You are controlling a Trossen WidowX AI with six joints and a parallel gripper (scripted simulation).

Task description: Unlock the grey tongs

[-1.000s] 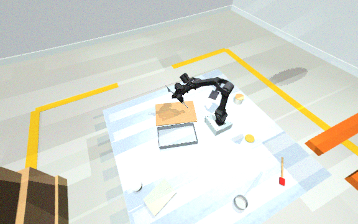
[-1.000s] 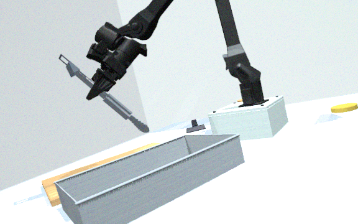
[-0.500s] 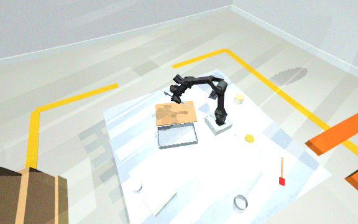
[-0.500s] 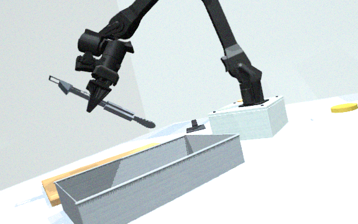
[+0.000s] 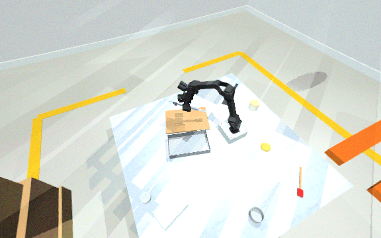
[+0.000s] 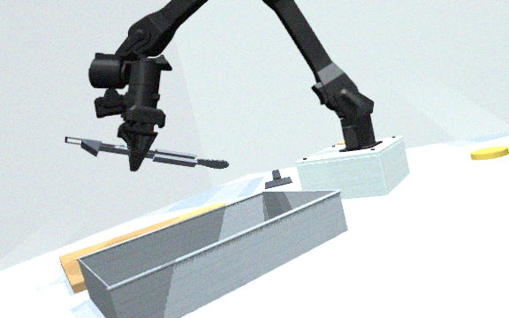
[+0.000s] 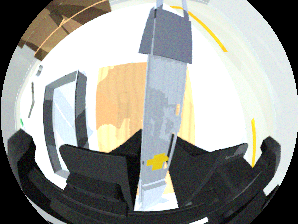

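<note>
Now: the wooden board 2 cm behind my gripper tip, 2 cm to the left of it and 13 cm below it. Round my gripper tip: dark scraper: 51 cm behind, 9 cm to the right, 14 cm below; grey roasting tin: 6 cm ahead, 25 cm to the left, 11 cm below; cork-topped jar: 61 cm behind, 13 cm to the left, 11 cm below.
</note>
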